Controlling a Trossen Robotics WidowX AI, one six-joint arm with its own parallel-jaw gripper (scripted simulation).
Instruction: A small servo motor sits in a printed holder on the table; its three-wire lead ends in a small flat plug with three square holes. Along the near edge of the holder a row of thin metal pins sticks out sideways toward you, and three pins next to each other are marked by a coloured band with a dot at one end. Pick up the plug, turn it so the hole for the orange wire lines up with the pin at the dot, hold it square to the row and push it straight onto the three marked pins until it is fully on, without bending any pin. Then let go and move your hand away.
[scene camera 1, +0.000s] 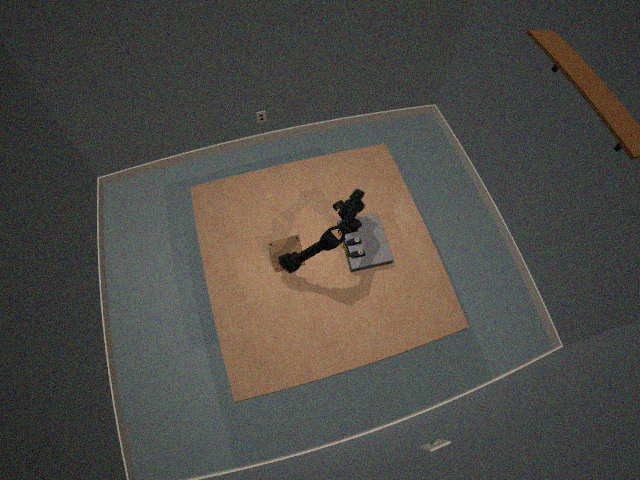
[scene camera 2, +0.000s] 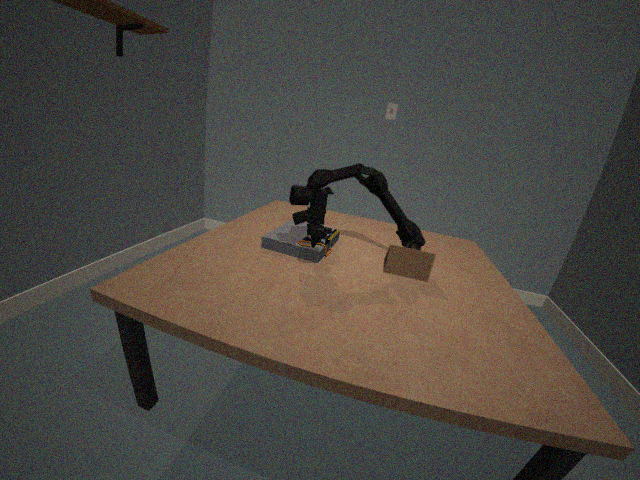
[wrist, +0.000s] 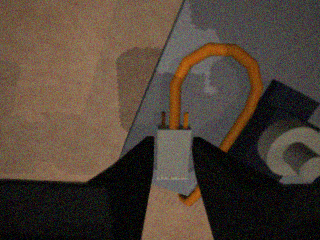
Path:
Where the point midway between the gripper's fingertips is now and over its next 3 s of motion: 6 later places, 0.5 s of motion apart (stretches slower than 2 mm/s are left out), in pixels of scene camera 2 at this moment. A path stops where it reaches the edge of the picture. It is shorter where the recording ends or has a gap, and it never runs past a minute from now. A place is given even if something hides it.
My gripper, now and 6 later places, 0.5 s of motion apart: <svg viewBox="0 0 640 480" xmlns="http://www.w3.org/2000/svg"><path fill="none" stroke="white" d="M312 245L313 243L315 232L319 229L327 228L334 227L341 228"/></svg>

